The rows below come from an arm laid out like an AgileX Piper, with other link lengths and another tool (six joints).
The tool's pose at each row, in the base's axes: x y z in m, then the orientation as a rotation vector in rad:
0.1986, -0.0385, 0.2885, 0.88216, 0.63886, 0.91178
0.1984, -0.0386, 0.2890, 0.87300, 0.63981, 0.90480
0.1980, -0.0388, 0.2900, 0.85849, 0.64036, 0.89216
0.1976, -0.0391, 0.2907, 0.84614, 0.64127, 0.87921
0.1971, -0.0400, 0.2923, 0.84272, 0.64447, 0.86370
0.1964, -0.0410, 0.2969, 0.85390, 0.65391, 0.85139
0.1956, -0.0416, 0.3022, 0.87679, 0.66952, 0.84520
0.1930, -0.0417, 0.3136, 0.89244, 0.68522, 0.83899
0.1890, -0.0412, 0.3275, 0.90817, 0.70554, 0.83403
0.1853, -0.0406, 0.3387, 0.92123, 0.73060, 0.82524
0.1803, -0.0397, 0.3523, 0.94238, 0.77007, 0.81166
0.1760, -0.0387, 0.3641, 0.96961, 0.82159, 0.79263
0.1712, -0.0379, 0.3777, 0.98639, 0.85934, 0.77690
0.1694, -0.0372, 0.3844, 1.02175, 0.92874, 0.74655
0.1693, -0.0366, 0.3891, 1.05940, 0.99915, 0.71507
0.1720, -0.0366, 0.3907, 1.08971, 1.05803, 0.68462
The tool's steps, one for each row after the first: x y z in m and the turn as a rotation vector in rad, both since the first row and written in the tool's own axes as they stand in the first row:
-0.0002, 0.0005, 0.0001, -0.00597, 0.00026, -0.00958
-0.0007, 0.0014, 0.0004, -0.01562, -0.00075, -0.02579
-0.0012, 0.0021, 0.0005, -0.02329, -0.00224, -0.04153
-0.0024, 0.0034, 0.0013, -0.02218, -0.00587, -0.05655
-0.0041, 0.0073, 0.0034, -0.00669, -0.00769, -0.06495
-0.0056, 0.0120, 0.0056, 0.02032, -0.00551, -0.06536
-0.0081, 0.0228, 0.0093, 0.04149, -0.00104, -0.06857
-0.0111, 0.0365, 0.0130, 0.06471, 0.00754, -0.07190
-0.0135, 0.0478, 0.0155, 0.08866, 0.01885, -0.08057
-0.0165, 0.0617, 0.0180, 0.12689, 0.03671, -0.09345
-0.0190, 0.0739, 0.0202, 0.17683, 0.05974, -0.11089
-0.0220, 0.0877, 0.0229, 0.21129, 0.07689, -0.12598
-0.0230, 0.0944, 0.0246, 0.27879, 0.10679, -0.15205
-0.0230, 0.0987, 0.0266, 0.34916, 0.13676, -0.17700
-0.0219, 0.0990, 0.0296, 0.40815, 0.16079, -0.20058

